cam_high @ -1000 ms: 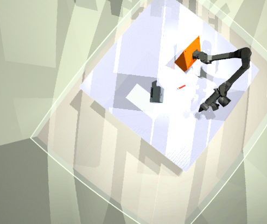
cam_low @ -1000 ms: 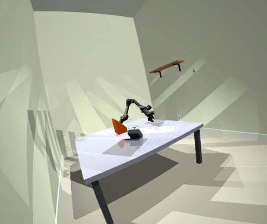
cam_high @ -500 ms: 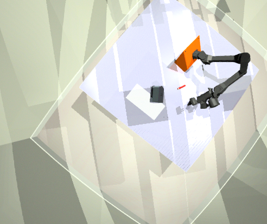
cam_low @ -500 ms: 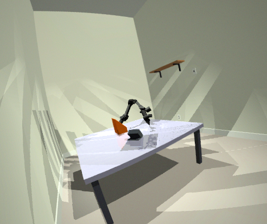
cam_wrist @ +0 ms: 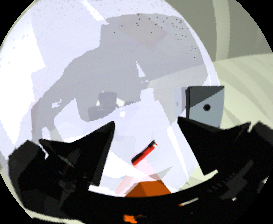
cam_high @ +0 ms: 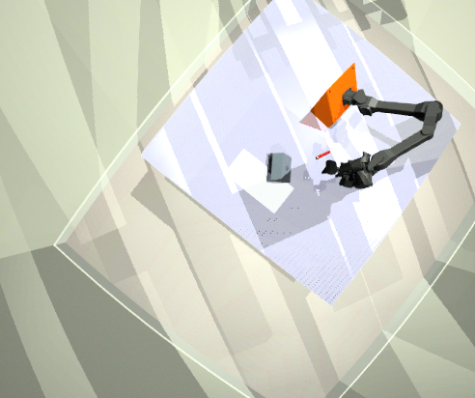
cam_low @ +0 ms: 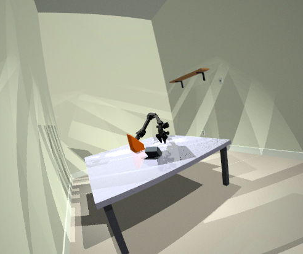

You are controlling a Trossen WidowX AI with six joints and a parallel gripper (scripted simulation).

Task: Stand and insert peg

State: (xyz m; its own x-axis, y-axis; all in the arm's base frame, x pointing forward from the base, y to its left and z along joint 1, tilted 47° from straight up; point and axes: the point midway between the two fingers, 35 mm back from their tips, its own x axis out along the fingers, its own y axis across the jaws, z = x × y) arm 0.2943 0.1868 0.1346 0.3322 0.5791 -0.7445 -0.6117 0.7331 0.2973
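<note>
Now: the red peg 9 cm to the right of my gripper tip, 6 cm behind it and 5 cm below it. The rest, counted from my gripper tip: grey sloped panel: 18 cm to the right, 15 cm ahead, 1 cm below.
</note>
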